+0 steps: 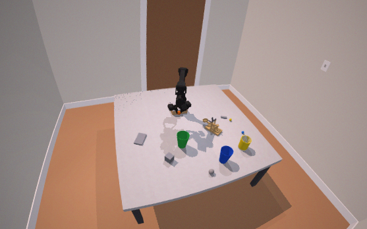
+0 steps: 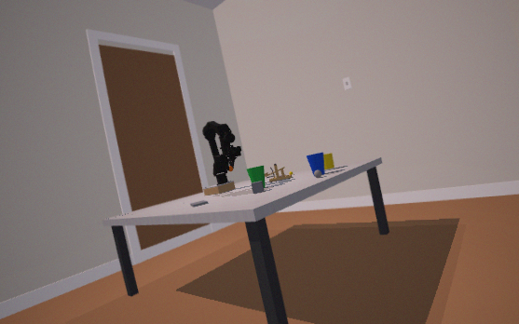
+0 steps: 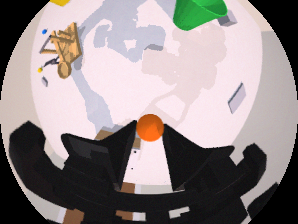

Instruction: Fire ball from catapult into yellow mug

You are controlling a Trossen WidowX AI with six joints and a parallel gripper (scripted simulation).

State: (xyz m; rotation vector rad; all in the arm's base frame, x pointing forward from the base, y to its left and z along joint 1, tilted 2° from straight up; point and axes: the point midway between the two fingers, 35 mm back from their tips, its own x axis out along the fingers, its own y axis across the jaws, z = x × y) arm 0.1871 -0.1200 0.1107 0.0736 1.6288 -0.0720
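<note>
Now: gripper tip 140 mm short of the wooden catapult, 260 mm to the right of it and 80 mm above it. Also, from my gripper tip: orange ball (10 mm above); then green mug (230 mm ahead, 80 mm to the right, 100 mm below); then flat grey block (40 mm ahead, 360 mm to the right, 130 mm below).
</note>
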